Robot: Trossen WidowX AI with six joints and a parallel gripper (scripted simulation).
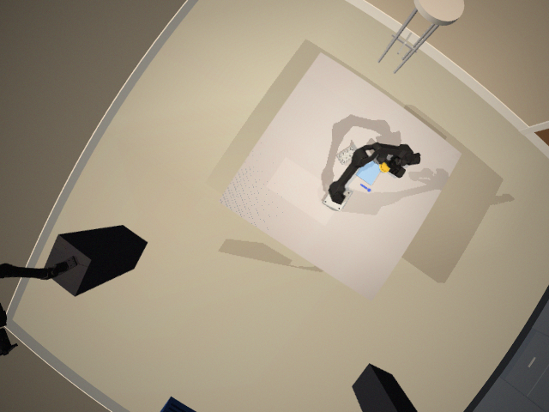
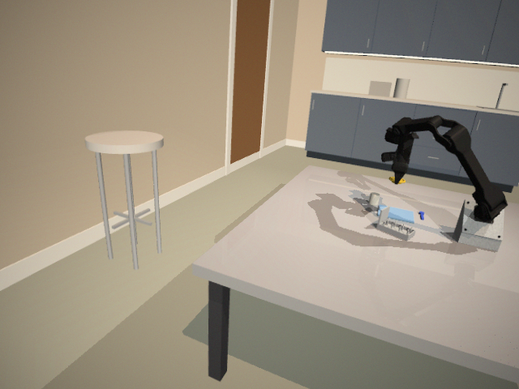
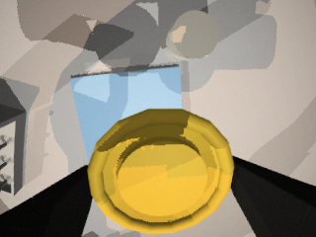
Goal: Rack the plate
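The grey dish rack is 22 cm to the left of my gripper tip, 11 cm below it and 2 cm behind it. Also, from my gripper tip: yellow plate: 1 cm above; then cream cup: 11 cm below, 8 cm ahead, 5 cm to the right; then blue spoon: 14 cm behind, 13 cm below, 2 cm to the right.
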